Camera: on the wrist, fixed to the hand. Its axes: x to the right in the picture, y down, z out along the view.
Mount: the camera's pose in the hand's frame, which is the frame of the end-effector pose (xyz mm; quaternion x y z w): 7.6 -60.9 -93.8 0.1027 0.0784 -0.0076 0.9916
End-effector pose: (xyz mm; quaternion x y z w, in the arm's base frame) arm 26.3 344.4 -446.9 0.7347 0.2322 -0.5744 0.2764
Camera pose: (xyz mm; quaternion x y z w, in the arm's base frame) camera 55.1 452.7 -445.2 0.8002 0.1985 -0.5379 0.1760
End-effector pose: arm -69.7 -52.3 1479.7 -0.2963 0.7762 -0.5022 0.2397
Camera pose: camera -124.6 -17.3 1571.0 -0.2357 0.7347 -0.6028 0.2034
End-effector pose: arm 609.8 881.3 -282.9 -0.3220 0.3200 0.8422 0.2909
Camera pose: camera 680.9 853.4 -365.0 -0.3579 0.4242 0.7748 0.3028
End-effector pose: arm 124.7 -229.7 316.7 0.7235 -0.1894 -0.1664 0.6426
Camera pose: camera 180.4 -145.9 267.4 0.7979 -0.1490 -0.0937 0.5765
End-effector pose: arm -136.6 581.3 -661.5 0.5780 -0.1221 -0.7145 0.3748
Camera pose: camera -74.9 642.4 -732.4 0.6686 -0.1607 -0.6535 0.3164
